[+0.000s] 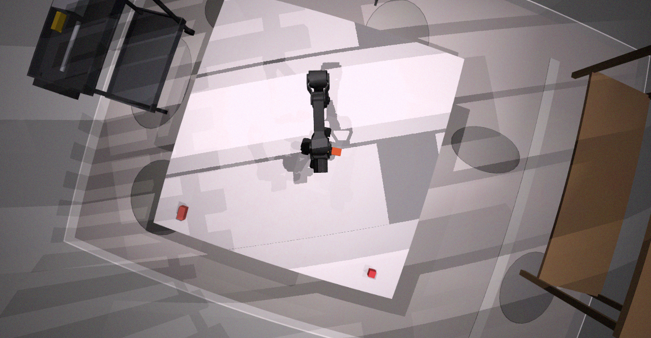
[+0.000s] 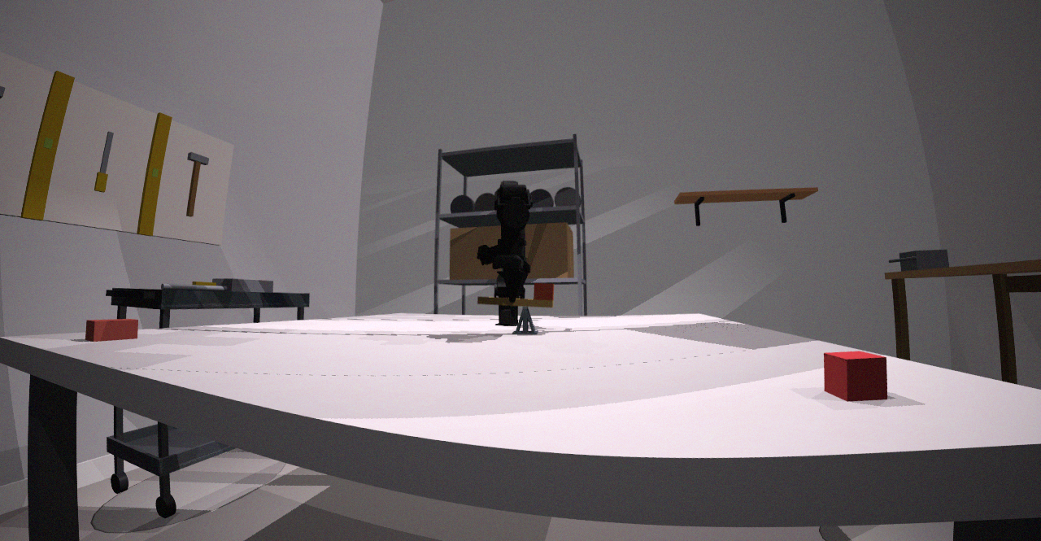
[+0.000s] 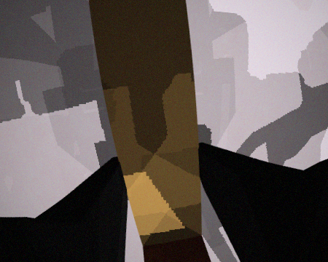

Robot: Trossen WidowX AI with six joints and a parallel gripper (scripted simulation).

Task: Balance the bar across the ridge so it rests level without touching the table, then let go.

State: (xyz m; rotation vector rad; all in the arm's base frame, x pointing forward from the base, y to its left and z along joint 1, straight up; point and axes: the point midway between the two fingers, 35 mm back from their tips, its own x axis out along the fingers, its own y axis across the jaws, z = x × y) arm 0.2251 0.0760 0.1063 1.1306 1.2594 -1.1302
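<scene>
The ridge is 30 mm to the left of my gripper tip and 10 mm below it.
</scene>
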